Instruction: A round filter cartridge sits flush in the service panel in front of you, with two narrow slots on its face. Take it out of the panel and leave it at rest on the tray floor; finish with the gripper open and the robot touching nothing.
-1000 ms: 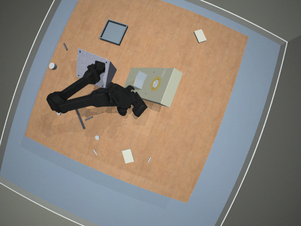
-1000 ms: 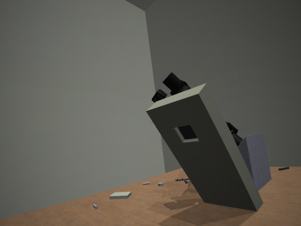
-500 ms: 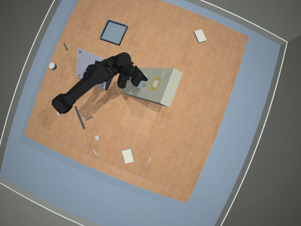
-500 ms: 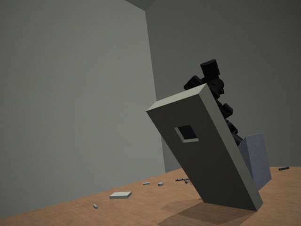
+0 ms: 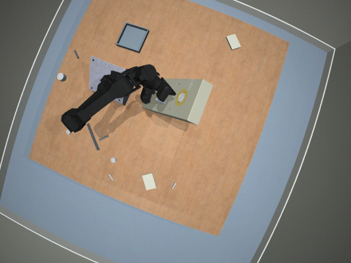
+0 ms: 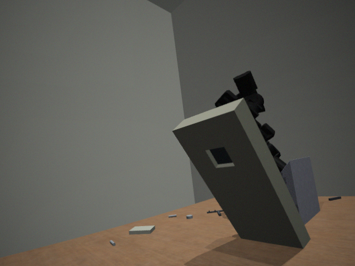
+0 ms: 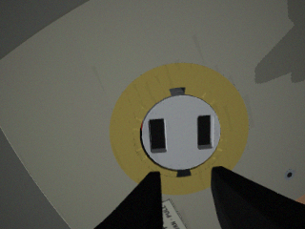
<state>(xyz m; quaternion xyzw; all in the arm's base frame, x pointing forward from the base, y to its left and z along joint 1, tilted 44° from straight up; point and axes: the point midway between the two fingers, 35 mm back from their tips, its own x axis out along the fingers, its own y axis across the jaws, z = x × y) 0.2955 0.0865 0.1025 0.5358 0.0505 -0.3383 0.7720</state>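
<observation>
Right now my gripper tip is 5 cm short of the round white filter cartridge and 4 cm above it. From my gripper tip the other things lie so: grey-blue tray (37 cm behind, 30 cm to the left, 30 cm below).
</observation>
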